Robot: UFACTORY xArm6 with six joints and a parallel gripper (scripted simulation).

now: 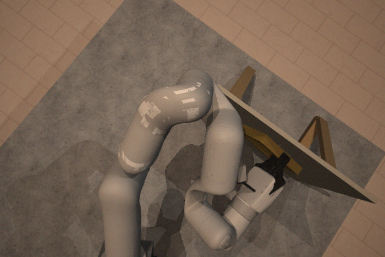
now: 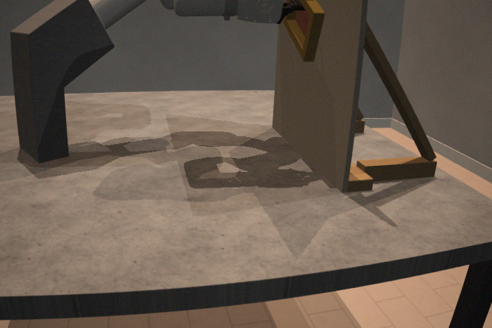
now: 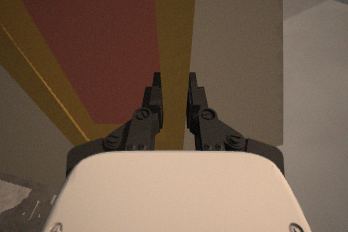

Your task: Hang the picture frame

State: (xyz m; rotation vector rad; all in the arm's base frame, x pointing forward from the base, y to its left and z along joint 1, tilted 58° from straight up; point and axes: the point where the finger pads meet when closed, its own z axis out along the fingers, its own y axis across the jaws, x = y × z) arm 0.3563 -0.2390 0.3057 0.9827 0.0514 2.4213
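My hand is 10 mm short of the picture frame, 40 mm to the right of it and 40 mm above it. The rest, counted from my hand: wall panel (30 mm ahead, 40 mm to the left, 140 mm below).
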